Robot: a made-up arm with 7 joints.
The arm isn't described. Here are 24 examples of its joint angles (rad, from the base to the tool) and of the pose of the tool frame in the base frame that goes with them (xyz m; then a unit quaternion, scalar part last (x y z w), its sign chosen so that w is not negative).
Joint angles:
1: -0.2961 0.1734 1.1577 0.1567 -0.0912 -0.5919 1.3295
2: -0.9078 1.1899 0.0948 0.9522 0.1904 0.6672 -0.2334
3: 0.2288 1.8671 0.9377 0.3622 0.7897 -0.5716 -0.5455
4: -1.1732 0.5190 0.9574 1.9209 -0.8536 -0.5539 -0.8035
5: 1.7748 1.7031 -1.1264 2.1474 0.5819 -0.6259 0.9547
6: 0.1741 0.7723 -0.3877 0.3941 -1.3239 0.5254 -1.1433
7: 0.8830 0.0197 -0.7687 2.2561 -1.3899 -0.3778 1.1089
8: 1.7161 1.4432 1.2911 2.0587 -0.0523 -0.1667 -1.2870
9: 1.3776 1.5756 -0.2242 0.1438 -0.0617 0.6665 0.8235
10: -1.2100 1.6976 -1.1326 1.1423 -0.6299 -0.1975 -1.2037
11: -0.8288 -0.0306 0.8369 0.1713 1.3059 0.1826 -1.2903
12: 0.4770 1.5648 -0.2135 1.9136 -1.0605 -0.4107 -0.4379
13: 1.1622 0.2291 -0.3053 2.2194 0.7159 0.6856 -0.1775
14: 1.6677 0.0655 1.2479 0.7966 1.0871 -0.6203 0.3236
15: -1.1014 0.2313 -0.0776 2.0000 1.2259 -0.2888 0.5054
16: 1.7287 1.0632 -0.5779 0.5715 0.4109 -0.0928 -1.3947
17: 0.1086 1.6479 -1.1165 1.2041 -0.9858 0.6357 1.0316
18: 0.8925 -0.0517 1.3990 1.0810 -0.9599 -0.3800 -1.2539
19: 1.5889 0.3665 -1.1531 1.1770 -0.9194 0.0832 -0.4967
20: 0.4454 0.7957 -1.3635 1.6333 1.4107 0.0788 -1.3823
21: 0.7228 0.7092 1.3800 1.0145 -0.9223 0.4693 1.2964
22: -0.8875 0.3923 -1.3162 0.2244 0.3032 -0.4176 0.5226
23: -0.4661 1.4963 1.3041 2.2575 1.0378 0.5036 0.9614
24: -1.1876 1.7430 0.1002 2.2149 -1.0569 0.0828 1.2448
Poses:
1: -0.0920 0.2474 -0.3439 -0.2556 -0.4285 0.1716 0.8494
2: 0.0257 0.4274 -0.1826 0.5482 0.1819 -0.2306 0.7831
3: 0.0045 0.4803 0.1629 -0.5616 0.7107 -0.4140 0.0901
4: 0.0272 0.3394 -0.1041 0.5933 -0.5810 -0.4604 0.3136
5: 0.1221 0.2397 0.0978 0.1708 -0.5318 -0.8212 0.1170
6: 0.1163 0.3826 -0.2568 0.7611 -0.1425 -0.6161 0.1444
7: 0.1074 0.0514 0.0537 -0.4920 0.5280 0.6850 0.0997
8: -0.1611 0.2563 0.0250 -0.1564 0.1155 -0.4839 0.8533
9: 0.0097 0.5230 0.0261 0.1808 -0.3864 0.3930 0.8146
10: -0.0938 0.4283 -0.1166 -0.0554 -0.1860 -0.8781 0.4374
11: -0.2547 0.1702 -0.2640 0.4727 0.6403 0.5683 0.2086
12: 0.1794 0.2615 0.0478 -0.5670 0.4541 0.6665 0.1676
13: 0.1162 0.1225 0.1128 -0.2067 -0.9020 -0.2277 0.3029
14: 0.2941 0.3100 0.0735 0.3385 0.6130 -0.6541 0.2860
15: 0.0002 0.1635 -0.2001 -0.3912 -0.5401 0.3312 0.6674
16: 0.1981 0.4229 0.1219 0.5658 -0.5340 0.6253 0.0608
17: 0.0961 0.4106 -0.1365 0.3807 0.5521 -0.5364 0.5123
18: 0.2310 0.3139 -0.1480 0.6501 -0.3568 0.6296 0.2318
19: 0.2889 0.0898 0.0790 -0.5949 0.7052 0.3670 0.1187
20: 0.1437 0.1356 -0.2071 0.2675 -0.3132 0.0802 0.9077
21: 0.0913 0.4606 -0.0556 0.0505 -0.5659 0.1942 0.7997
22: -0.2661 0.2563 -0.2309 -0.4342 0.3266 -0.3704 0.7534
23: 0.1002 0.2139 0.1098 -0.0321 -0.5622 -0.6505 0.5097
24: 0.0815 0.2062 -0.1362 0.0705 0.2697 -0.9452 0.1698
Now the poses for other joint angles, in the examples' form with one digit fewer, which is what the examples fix.
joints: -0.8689 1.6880 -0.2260 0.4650 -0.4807 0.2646 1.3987
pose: 0.072 0.504 -0.052 0.140 0.682 -0.192 0.692
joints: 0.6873 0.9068 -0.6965 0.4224 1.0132 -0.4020 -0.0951
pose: 0.211 0.401 -0.160 0.300 -0.643 0.148 0.689
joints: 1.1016 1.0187 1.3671 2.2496 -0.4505 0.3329 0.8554
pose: -0.078 0.276 0.074 0.711 -0.672 0.193 0.077
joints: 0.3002 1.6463 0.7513 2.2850 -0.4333 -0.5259 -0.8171
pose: 0.073 0.191 0.132 -0.413 0.667 0.341 0.518
